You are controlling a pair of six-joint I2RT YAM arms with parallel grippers.
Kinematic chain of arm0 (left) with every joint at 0, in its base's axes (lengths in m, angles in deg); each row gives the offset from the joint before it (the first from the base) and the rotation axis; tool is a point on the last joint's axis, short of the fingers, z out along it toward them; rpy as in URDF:
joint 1: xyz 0 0 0.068 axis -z
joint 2: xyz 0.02 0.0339 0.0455 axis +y
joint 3: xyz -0.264 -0.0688 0 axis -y
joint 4: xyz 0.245 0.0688 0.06 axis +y
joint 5: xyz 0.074 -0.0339 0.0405 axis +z
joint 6: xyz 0.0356 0 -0.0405 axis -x
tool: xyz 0 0 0 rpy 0 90 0
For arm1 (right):
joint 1: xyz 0 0 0.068 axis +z
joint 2: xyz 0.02 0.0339 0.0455 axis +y
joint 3: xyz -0.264 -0.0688 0 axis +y
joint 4: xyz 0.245 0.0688 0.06 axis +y
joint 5: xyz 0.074 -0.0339 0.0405 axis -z
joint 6: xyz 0.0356 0 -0.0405 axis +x
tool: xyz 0 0 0 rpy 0 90 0
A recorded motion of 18 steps. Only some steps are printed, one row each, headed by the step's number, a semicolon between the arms.
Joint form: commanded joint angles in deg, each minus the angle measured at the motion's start. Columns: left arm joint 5, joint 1, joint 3, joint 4, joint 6, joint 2; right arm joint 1, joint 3, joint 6, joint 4, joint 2, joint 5.
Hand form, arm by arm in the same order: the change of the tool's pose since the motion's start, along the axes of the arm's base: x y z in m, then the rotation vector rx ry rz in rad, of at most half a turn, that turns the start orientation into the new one. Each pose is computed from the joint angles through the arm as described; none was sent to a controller.
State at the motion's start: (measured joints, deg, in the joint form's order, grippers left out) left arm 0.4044 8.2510 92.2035 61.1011 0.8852 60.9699; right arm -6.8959 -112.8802 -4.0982 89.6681 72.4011 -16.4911
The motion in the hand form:
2: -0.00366 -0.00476 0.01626 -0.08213 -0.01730 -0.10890; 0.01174 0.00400 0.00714 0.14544 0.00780 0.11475
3: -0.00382 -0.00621 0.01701 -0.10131 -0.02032 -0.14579; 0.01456 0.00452 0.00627 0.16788 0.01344 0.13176
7: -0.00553 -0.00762 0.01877 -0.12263 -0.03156 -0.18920; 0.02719 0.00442 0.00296 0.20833 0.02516 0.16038
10: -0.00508 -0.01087 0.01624 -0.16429 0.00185 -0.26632; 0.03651 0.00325 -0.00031 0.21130 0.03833 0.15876
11: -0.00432 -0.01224 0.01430 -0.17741 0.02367 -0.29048; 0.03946 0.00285 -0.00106 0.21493 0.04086 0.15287
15: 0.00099 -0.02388 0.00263 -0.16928 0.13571 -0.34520; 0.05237 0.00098 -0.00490 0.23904 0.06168 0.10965
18: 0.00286 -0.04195 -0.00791 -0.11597 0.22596 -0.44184; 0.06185 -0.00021 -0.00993 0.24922 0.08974 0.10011
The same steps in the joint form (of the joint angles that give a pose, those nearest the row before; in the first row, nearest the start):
2: -7.45 0.22 4.81 1.55 1.03 1.53; -0.26 -4.78 0.07 2.25 3.98 -10.69
3: -9.81 0.22 4.83 1.22 0.96 1.53; -0.26 -4.79 0.07 2.27 4.44 -12.26
7: -12.53 0.22 4.83 0.66 0.83 1.27; -0.26 -4.79 0.11 1.42 6.23 -15.02
10: -17.66 0.24 4.81 1.75 0.83 1.66; -0.26 -4.79 0.13 0.88 7.54 -15.02
11: -19.23 0.35 4.81 2.56 0.83 1.97; -0.26 -4.79 0.55 0.50 7.91 -14.95
15: -19.21 3.96 4.81 6.78 0.59 3.91; -0.24 -4.79 3.48 -0.98 9.57 -14.34
18: -18.14 9.73 4.81 10.36 -1.49 5.81; -0.24 -4.79 4.00 -1.00 11.06 -14.34

